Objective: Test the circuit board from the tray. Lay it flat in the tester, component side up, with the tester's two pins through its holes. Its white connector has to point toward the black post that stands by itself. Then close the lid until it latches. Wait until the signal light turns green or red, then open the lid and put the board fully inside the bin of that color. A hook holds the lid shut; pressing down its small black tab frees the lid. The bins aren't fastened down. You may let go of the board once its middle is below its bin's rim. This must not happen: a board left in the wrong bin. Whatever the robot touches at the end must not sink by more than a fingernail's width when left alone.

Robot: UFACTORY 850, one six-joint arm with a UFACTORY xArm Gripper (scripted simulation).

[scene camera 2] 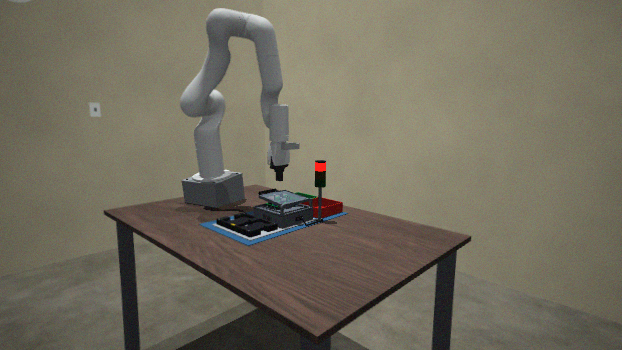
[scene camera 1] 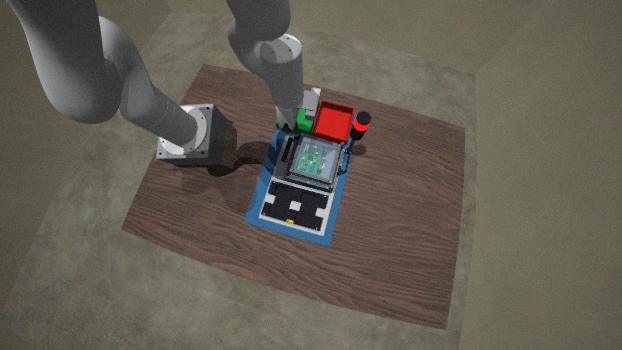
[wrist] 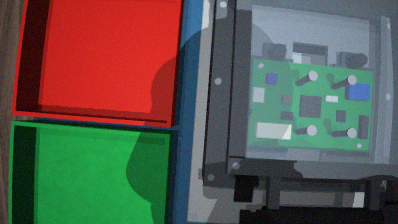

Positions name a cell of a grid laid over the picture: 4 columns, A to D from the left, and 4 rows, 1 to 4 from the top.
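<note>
You'd find a lid (scene camera 1: C2) here, and I can see the lid in the wrist view too (wrist: D2). There's a red bin (scene camera 1: C2), which the wrist view shows as well (wrist: B2), and I'm also seeing a green bin (wrist: A3).
</note>
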